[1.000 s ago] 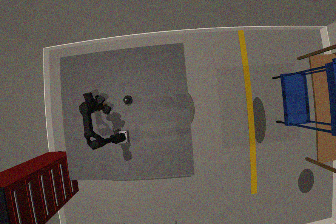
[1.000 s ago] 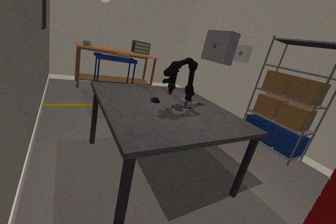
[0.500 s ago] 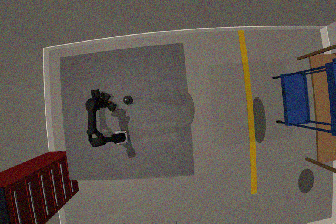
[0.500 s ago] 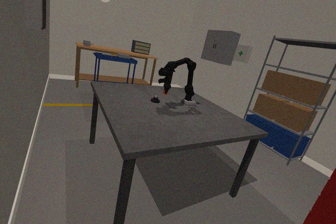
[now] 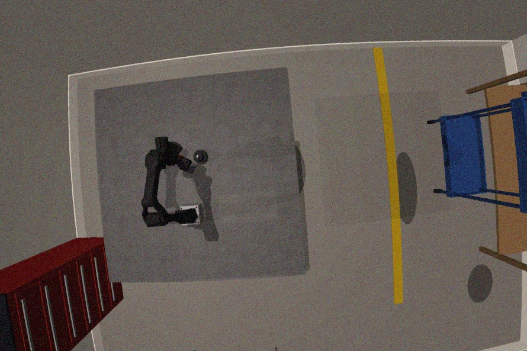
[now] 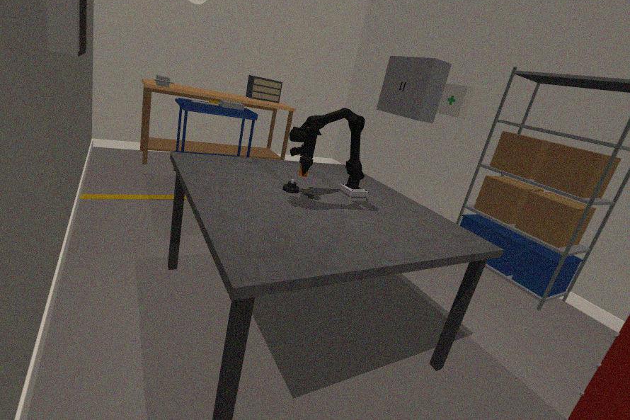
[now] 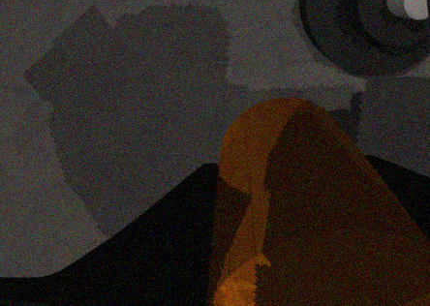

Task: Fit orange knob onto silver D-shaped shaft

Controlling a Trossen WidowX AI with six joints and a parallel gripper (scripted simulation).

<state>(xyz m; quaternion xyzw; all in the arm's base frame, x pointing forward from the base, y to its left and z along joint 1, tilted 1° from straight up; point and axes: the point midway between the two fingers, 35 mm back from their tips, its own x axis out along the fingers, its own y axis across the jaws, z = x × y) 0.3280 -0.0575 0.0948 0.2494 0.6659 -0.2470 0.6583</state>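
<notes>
Right now my gripper tip is 1 cm past the dark round pedestal, 8 cm to the left of it and 9 cm above it. The rest, counted from my gripper tip: orange knob 3 cm above.
</notes>
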